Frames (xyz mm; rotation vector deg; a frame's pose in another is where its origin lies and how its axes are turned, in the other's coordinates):
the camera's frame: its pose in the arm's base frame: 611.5 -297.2 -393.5 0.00 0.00 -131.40
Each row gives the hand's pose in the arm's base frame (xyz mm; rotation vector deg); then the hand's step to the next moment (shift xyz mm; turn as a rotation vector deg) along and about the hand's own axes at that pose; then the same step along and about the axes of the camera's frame.
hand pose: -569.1 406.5 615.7 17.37 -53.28 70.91
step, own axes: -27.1 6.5 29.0 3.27 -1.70 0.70
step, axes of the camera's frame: 39.1 8.6 -4.1 -1.74 0.23 3.32
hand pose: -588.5 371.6 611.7 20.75 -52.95 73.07
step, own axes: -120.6 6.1 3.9 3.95 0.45 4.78
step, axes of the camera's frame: 65.2 46.8 -90.3 1.93 -1.27 5.77
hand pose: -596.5 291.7 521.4 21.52 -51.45 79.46
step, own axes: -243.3 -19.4 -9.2 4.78 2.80 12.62
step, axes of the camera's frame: 97.1 136.0 -178.2 8.50 -1.88 10.68
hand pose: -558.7 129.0 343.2 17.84 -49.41 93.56
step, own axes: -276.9 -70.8 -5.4 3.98 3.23 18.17
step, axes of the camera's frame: 55.9 235.6 -151.9 12.83 -0.18 13.85
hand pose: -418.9 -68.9 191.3 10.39 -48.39 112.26
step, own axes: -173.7 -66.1 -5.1 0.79 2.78 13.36
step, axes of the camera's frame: -21.1 177.8 -50.2 10.15 1.56 9.02
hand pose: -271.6 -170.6 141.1 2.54 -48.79 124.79
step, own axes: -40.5 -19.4 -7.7 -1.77 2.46 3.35
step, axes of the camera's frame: -18.8 40.9 -6.9 4.03 1.92 0.70
